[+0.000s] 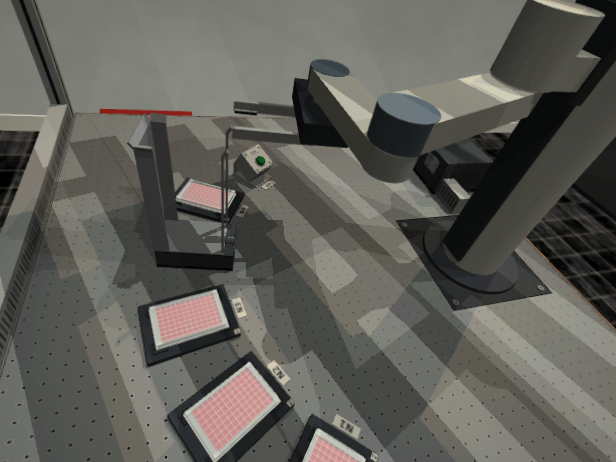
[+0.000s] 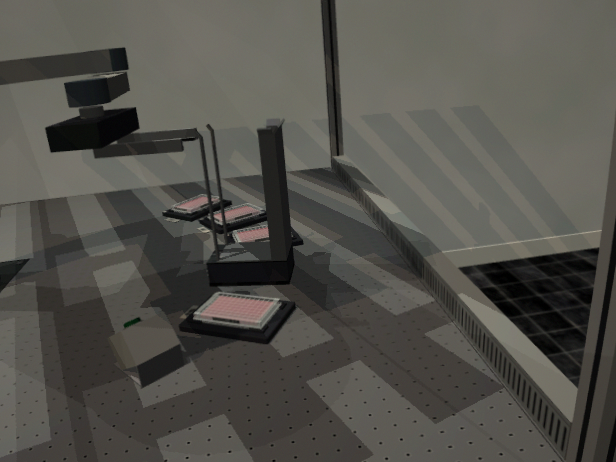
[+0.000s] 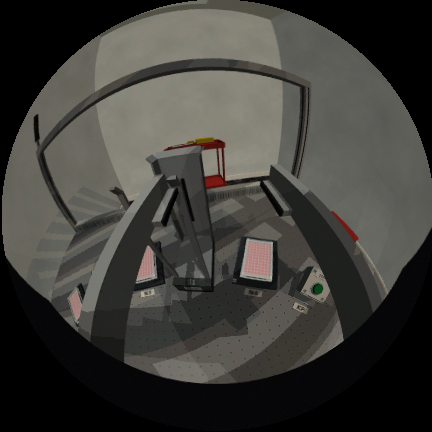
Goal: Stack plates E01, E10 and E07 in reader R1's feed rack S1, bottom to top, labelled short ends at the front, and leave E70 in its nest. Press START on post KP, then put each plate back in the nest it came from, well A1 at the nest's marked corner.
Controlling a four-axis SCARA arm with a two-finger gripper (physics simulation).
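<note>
My gripper is open, its two long fingers well apart with no plate between them. It hangs high, with one fingertip near the tops of the thin front posts of rack S1; contact cannot be told. The rack's floor shows bare. Pink plates lie flat in nests N4, N3, N2 and N1. Their E labels are unreadable. Post KP carries a green button.
The arm column stands on a dark base plate at the right, with a dark instrument behind it. A slotted ledge runs along the table's side. A red cart stands beyond the rack.
</note>
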